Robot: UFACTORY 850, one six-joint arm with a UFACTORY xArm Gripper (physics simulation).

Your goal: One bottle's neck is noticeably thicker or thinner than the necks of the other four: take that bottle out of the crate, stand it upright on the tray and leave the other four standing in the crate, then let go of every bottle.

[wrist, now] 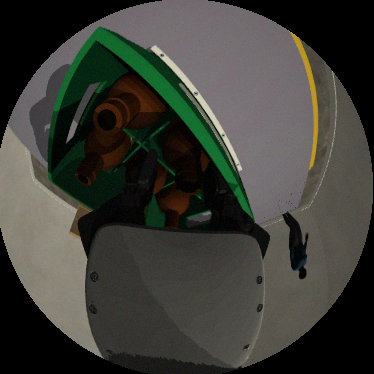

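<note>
The green crate (170, 97) fills the upper left and middle of the wrist view. It holds brown bottles. One (137, 102) at the top has the widest-looking neck and mouth, though it may be nearer. Another (106, 148) stands at the left, one (181, 145) at the right, and one (172, 201) near the bottom. A fifth (159, 179) is mostly hidden behind the left finger. My gripper (181, 163) is open, its fingers reaching down over the crate. The right bottle's dark neck shows between the fingers, not gripped. I cannot make out the tray.
A pale strip (196, 93) with dark dots runs along the crate's right outer side. The grey table top (255, 100) has a yellow line (313, 100) near its right edge. A person (298, 252) shows on the floor at lower right, and a brown box (79, 222) at lower left.
</note>
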